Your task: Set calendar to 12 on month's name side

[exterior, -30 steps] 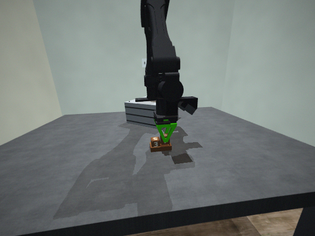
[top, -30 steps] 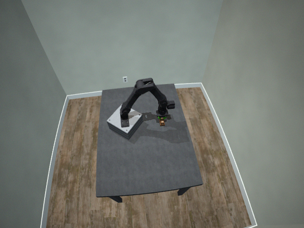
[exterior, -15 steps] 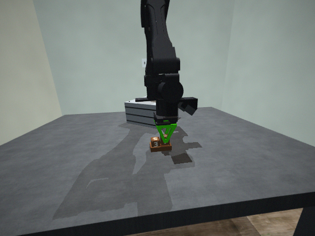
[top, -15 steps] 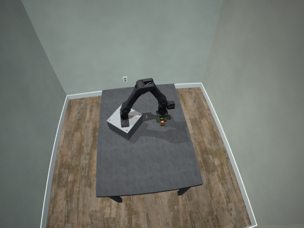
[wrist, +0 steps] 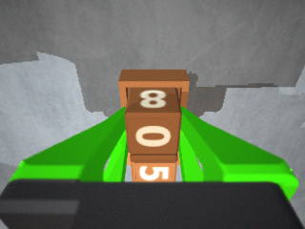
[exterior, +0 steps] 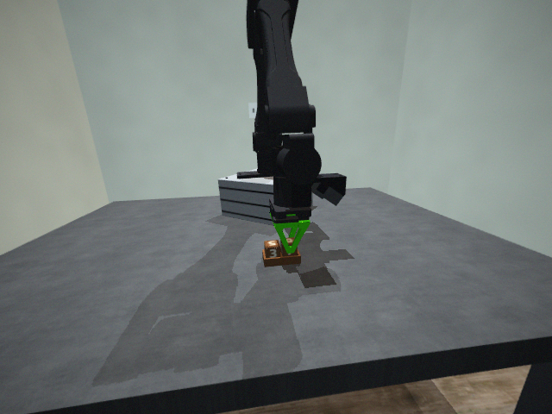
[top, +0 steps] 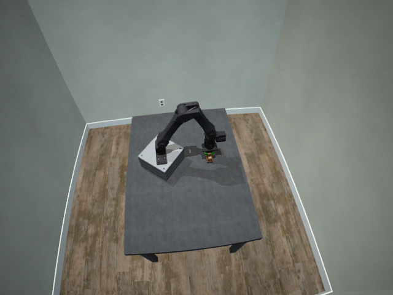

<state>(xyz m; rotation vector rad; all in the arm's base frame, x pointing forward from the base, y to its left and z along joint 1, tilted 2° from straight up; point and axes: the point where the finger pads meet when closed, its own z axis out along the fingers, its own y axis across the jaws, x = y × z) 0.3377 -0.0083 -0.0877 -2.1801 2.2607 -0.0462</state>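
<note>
The brown tray is 2 cm to the right of my hand and 2 cm below it.
</note>
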